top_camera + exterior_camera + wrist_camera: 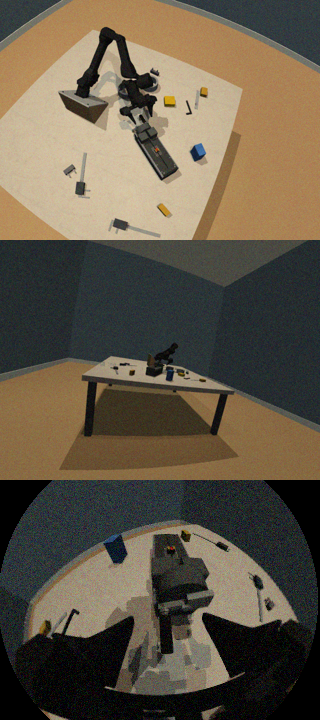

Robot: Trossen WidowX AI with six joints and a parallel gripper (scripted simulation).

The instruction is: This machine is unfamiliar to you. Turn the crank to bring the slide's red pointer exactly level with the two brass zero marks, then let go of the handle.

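Right now my gripper tip is 10 mm past the crank handle, 10 mm to the right of it and 10 mm above it. Round my gripper tip: yellow block (70 mm ahead, 230 mm to the left, 80 mm below); then red pointer (120 mm ahead, 120 mm to the right, 10 mm below); then black hex key (200 mm ahead, 220 mm to the left, 90 mm below).
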